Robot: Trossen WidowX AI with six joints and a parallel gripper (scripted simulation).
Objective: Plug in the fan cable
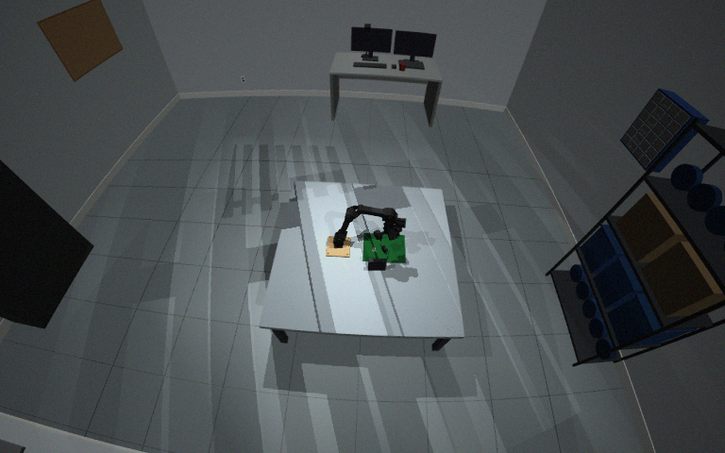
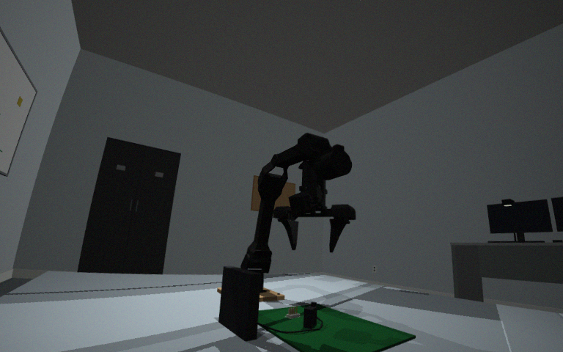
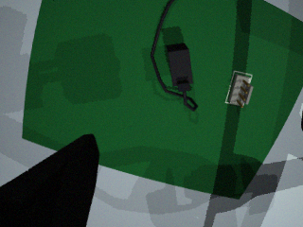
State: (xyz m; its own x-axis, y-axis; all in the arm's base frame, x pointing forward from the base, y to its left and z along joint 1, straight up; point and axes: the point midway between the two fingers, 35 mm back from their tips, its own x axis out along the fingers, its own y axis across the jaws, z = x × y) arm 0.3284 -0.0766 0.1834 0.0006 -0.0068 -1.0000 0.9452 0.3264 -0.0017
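Now: gripper tip 14 cm above the black fan plug. Also, from my gripper tip: green board 3 cm to the left, 18 cm below; black fan 7 cm behind, 13 cm to the right, 10 cm below; four-pin header 7 cm behind, 2 cm to the left, 16 cm below.
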